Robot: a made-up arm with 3 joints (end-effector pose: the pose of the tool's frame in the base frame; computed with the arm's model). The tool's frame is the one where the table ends. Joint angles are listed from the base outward.
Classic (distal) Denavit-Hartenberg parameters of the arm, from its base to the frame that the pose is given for. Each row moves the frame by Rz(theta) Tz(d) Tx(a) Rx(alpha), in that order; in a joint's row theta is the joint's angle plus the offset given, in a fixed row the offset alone. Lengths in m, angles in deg.
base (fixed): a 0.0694, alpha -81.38, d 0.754, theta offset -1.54
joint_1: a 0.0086, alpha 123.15, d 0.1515, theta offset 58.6
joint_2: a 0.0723, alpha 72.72, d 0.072, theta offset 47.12
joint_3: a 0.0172, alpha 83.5, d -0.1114, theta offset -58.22
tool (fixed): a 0, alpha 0, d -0.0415, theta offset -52.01
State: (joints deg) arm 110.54 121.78 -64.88
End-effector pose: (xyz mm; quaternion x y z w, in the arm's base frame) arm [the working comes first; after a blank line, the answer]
Working (the frame after each row of the table, in the pose's form):
after base (fixed): 69.4 -1.9 754.0 -0.6519 0.0088 -0.0102 0.7582
after joint_1: 65.0 148.3 775.1 0.0468 0.9722 -0.2126 0.0856
after joint_2: 146.9 126.7 718.2 -0.9133 -0.0765 -0.0239 0.3993
after joint_3: 137.3 53.6 803.5 -0.1618 -0.8676 0.2886 0.3712

167.9 69.4 826.6 0.2350 -0.8507 0.0966 0.4601
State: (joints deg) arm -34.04 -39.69 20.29
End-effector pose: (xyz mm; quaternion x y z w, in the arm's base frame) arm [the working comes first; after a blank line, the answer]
Working (the frame after each row of the table, in the pose's form):
after base (fixed): 69.4 -1.9 754.0 -0.6519 0.0088 -0.0102 0.7582
after joint_1: 81.2 148.2 773.2 0.3511 0.2031 -0.0574 0.9122
after joint_2: 172.6 110.1 797.8 0.8346 0.1460 -0.1053 0.5206
after joint_3: 184.2 216.5 833.0 -0.8585 -0.1264 0.4730 0.1522

219.5 210.6 854.0 -0.7162 -0.4901 0.3584 0.3442
